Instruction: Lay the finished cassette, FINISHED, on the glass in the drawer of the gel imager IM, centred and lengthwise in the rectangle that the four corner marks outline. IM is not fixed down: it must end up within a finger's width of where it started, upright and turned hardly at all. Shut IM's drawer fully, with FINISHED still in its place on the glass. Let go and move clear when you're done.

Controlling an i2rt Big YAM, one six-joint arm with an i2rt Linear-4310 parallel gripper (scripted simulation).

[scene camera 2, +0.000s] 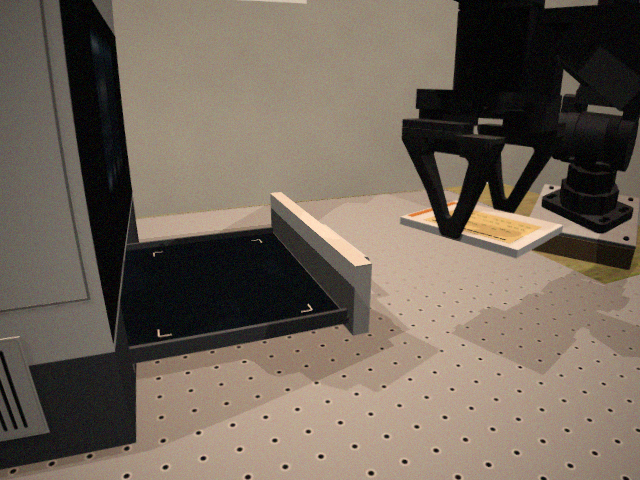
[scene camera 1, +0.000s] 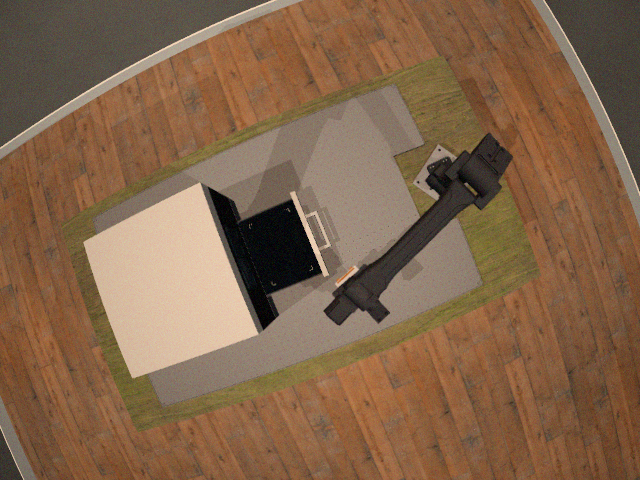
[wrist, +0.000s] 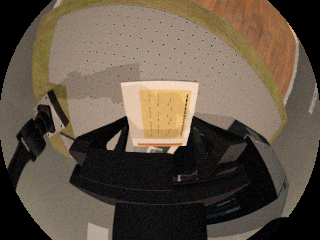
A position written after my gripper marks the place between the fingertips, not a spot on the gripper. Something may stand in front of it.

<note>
I see my gripper [scene camera 2: 478,225], a gel imager [scene camera 2: 75,385] and a cassette [scene camera 2: 513,235].
The gel imager is seen too in scene camera 1 [scene camera 1: 177,281] and in the wrist view [wrist: 251,205]. The cassette is seen too in the wrist view [wrist: 159,112]. My gripper shows as well in the wrist view [wrist: 159,120].
</note>
